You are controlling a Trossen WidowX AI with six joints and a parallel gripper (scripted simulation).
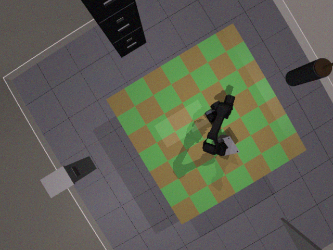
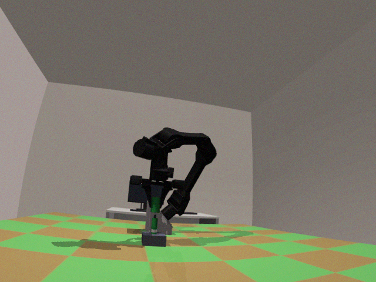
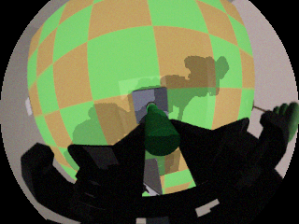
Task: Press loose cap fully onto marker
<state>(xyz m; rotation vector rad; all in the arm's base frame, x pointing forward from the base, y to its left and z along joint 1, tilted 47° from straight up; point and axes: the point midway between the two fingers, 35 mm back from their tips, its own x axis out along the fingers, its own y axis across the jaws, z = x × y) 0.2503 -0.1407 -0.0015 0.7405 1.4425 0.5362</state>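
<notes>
Now: the dark grey holder block 11 cm below my gripper tip. From my gripper tip the other things lie so: green cap: 1 cm above.
</notes>
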